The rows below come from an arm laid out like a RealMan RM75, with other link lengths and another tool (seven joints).
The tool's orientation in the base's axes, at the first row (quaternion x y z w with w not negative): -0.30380, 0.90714, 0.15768, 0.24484
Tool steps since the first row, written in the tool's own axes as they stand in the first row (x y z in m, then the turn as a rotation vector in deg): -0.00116, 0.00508, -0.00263, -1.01, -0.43, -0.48; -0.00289, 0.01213, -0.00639, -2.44, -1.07, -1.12; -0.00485, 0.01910, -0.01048, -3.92, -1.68, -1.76; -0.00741, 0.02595, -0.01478, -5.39, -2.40, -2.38; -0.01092, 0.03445, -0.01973, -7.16, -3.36, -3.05
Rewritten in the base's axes. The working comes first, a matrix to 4 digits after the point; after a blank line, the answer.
The tool's axes in the first row as the columns of a matrix, in the base's axes (used below as rounded here):
-0.6955, -0.6284, 0.3484
-0.4740, 0.7657, 0.4348
-0.5400, 0.1373, -0.8304

-0.00330, 0.00330, 0.00351, 0.81, -0.06, 0.88; -0.00784, 0.00788, 0.00853, 1.98, -0.15, 2.10; -0.01228, 0.01237, 0.01394, 3.17, -0.19, 3.35; -0.01630, 0.01696, 0.01984, 4.43, -0.32, 4.56; -0.02093, 0.02298, 0.02701, 6.03, -0.51, 5.94
